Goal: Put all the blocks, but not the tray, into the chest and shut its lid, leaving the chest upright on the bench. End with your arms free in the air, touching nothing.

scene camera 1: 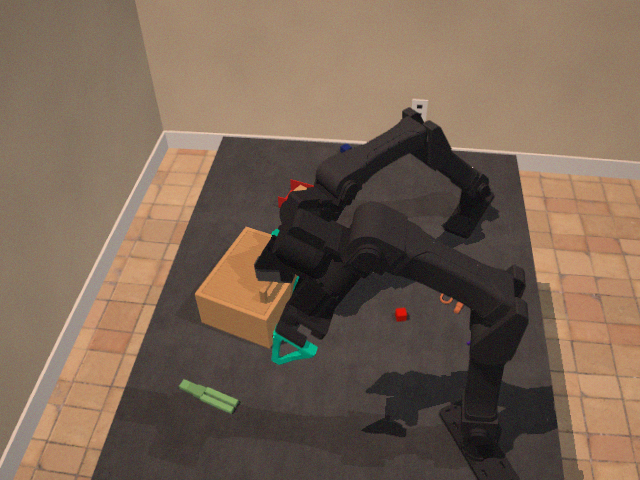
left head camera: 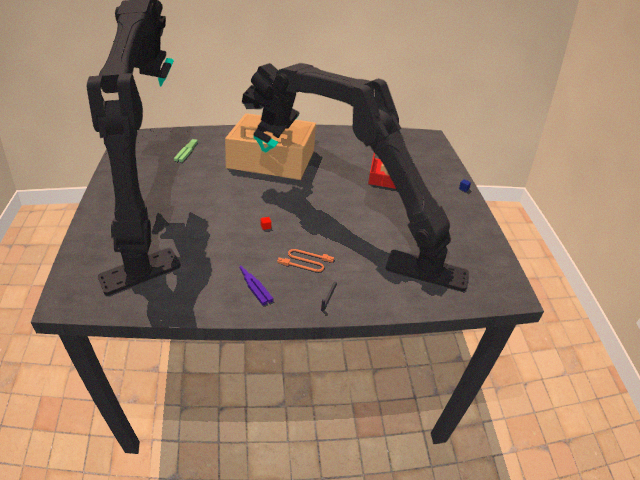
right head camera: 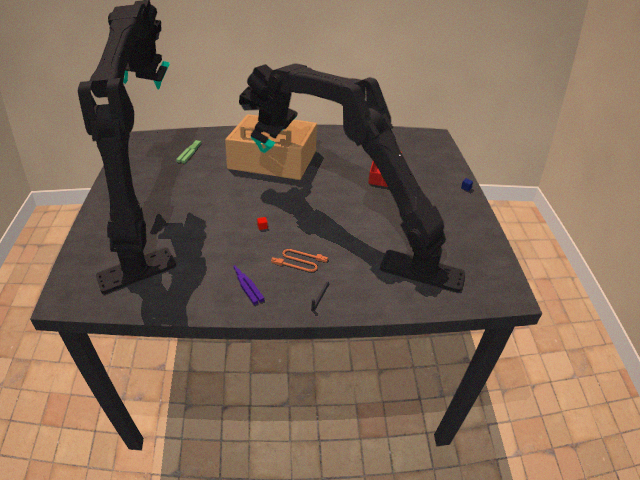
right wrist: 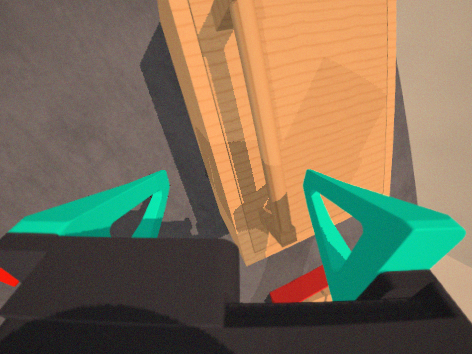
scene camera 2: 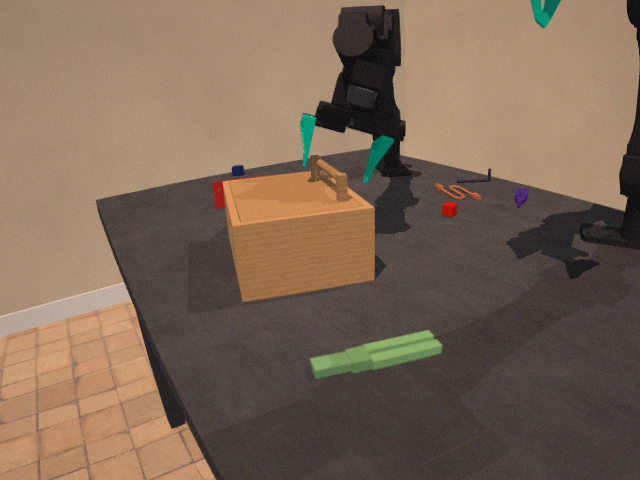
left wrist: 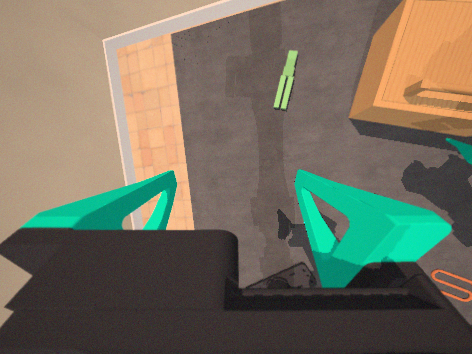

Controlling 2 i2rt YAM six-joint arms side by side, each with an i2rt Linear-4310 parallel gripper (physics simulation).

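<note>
The wooden chest stands upright, lid down, its bar handle on top. My right gripper is open near the handle's end, its fingertips on either side in the right wrist view; contact cannot be told. My left gripper is open, high above the table's left side. A red tray, partly hidden by my right arm, holds tan wood. A red block lies mid-table; a blue block lies near the right edge.
A green tool lies left of the chest. An orange cable, a purple tool and a black bent rod lie towards the table's front edge, between the arm bases.
</note>
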